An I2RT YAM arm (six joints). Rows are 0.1 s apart.
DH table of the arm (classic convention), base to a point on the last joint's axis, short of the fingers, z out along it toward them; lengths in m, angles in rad. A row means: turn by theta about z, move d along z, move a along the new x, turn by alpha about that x. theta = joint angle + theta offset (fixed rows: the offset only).
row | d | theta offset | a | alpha
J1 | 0.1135 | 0 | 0.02 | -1.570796
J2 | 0 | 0 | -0.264 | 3.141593
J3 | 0 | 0.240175 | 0.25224 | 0
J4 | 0 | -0.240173 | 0.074 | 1.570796
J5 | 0 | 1.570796 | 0 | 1.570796
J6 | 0.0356 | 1.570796 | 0 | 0
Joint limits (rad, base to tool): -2.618..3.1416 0..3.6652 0..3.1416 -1.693..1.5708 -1.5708..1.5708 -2.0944..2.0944
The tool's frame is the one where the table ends.
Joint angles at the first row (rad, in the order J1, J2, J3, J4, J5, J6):
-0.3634, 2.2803, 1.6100, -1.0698, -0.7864, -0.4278
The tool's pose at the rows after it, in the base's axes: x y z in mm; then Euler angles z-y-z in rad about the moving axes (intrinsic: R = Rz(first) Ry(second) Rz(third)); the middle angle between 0 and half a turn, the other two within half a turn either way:
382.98 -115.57 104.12 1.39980 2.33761 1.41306
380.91 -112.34 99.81 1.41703 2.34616 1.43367
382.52 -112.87 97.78 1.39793 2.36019 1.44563
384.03 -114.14 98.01 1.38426 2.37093 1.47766
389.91 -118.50 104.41 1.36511 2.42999 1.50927
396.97 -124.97 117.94 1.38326 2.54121 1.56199
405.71 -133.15 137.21 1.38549 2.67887 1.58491
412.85 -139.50 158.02 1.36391 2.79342 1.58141
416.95 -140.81 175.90 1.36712 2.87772 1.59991
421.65 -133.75 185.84 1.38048 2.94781 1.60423
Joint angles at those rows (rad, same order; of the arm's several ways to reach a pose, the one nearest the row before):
-0.3561, 2.2803, 1.5787, -1.0580, -0.7864, -0.4213
-0.3496, 2.2803, 1.5600, -1.0466, -0.7761, -0.4133
-0.3489, 2.2807, 1.5547, -1.0168, -0.7662, -0.3706
-0.3500, 2.2806, 1.5577, -1.0046, -0.7578, -0.3191
-0.3515, 2.2803, 1.5932, -1.0084, -0.7025, -0.2531
-0.3527, 2.2833, 1.6680, -1.0676, -0.5911, -0.2081
-0.3538, 2.2864, 1.7652, -1.1331, -0.4557, -0.1738
-0.3534, 2.2879, 1.8599, -1.1957, -0.3443, -0.1451
-0.3466, 2.2879, 1.9355, -1.2568, -0.2611, -0.1188
-0.3225, 2.2879, 1.9774, -1.2861, -0.1921, -0.1013

